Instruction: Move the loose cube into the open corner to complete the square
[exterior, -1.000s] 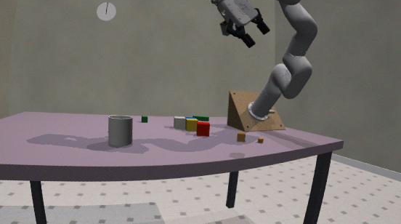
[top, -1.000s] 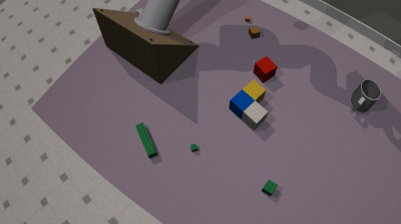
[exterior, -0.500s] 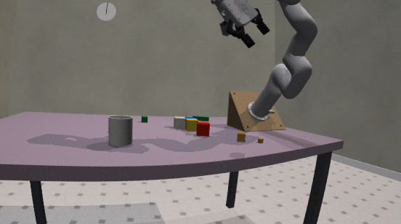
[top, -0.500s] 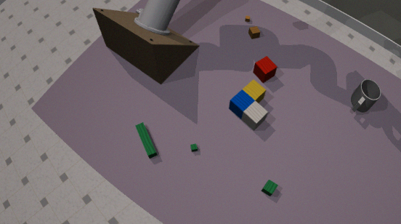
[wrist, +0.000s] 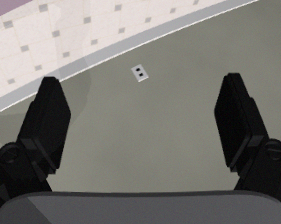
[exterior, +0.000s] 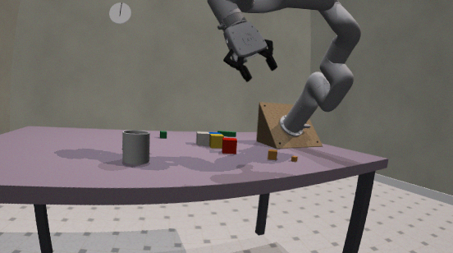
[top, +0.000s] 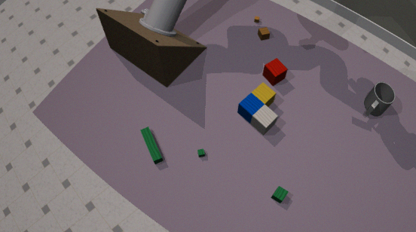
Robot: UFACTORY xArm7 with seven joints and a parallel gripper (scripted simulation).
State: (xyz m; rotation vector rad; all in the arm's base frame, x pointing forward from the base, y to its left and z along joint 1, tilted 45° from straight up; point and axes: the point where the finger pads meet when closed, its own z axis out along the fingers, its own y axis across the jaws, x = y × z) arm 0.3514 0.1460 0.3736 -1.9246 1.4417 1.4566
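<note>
Right now my hand is 10 mm short of the red cube, 220 mm to the left of it and 250 mm above it. Round my hand: green bar 100 mm behind, 630 mm to the right, 270 mm below; white cube 90 mm ahead, 370 mm to the right, 250 mm below.
</note>
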